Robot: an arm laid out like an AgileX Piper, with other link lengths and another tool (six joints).
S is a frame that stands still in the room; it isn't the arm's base.
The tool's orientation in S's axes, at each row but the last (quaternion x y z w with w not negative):
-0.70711, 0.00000, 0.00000, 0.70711
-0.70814, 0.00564, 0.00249, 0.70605
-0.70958, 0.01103, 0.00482, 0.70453
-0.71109, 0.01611, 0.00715, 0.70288
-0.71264, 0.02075, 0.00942, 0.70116
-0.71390, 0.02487, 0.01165, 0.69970
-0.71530, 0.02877, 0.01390, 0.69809
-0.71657, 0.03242, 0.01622, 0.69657
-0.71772, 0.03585, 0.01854, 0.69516
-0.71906, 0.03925, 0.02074, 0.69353
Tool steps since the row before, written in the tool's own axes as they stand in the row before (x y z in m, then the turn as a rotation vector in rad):
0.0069, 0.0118, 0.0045, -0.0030, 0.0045, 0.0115
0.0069, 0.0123, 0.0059, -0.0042, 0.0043, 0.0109
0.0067, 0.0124, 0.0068, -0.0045, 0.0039, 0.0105
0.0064, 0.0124, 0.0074, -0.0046, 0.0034, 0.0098
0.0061, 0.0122, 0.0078, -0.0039, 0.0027, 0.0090
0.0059, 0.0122, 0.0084, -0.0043, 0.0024, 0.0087
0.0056, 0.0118, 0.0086, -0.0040, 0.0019, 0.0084
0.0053, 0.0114, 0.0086, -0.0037, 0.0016, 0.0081
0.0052, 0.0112, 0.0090, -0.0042, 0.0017, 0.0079
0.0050, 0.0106, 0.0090, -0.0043, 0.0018, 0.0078
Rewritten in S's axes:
0.0069, 0.0045, -0.0118, -0.0030, 0.0115, -0.0045
0.0068, 0.0058, -0.0124, -0.0042, 0.0109, -0.0043
0.0065, 0.0067, -0.0126, -0.0045, 0.0105, -0.0039
0.0061, 0.0072, -0.0127, -0.0046, 0.0098, -0.0034
0.0057, 0.0075, -0.0126, -0.0039, 0.0090, -0.0027
0.0054, 0.0080, -0.0127, -0.0043, 0.0087, -0.0024
0.0050, 0.0082, -0.0123, -0.0039, 0.0084, -0.0019
0.0047, 0.0082, -0.0120, -0.0036, 0.0081, -0.0016
0.0045, 0.0085, -0.0119, -0.0041, 0.0079, -0.0016
0.0043, 0.0085, -0.0113, -0.0042, 0.0078, -0.0017

